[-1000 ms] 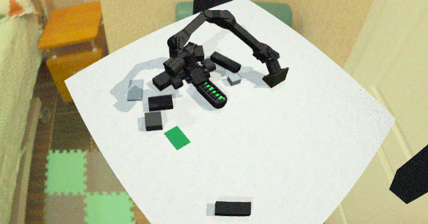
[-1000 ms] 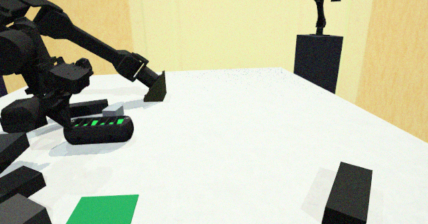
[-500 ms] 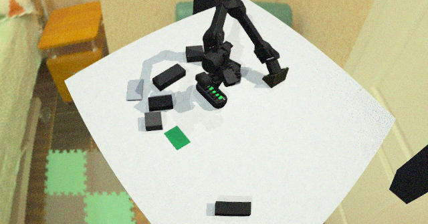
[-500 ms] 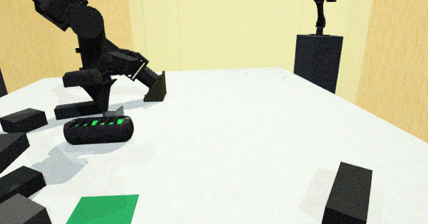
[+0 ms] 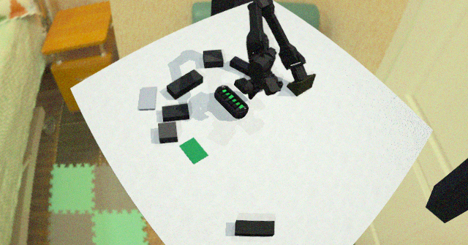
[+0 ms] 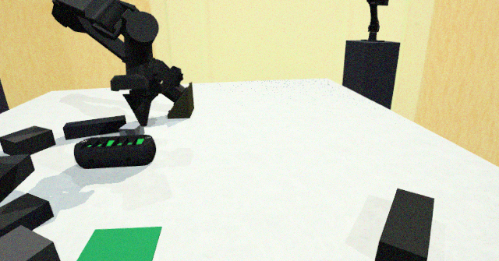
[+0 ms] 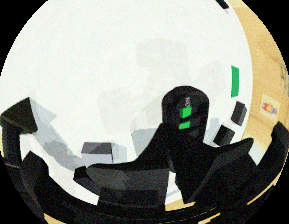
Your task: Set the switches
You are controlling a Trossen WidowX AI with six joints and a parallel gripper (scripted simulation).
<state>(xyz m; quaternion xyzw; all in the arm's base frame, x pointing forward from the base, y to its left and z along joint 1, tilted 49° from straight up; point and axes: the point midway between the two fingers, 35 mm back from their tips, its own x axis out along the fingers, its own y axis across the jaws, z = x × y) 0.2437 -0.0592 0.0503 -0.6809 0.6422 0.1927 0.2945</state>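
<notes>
My gripper tip is 10 cm past the small grey cube, 5 cm to the left of it and 4 cm above it. Also, from my gripper tip: green card: 29 cm ahead, 6 cm below; then light grey plate: 26 cm ahead, 32 cm to the right, 5 cm below.
</notes>
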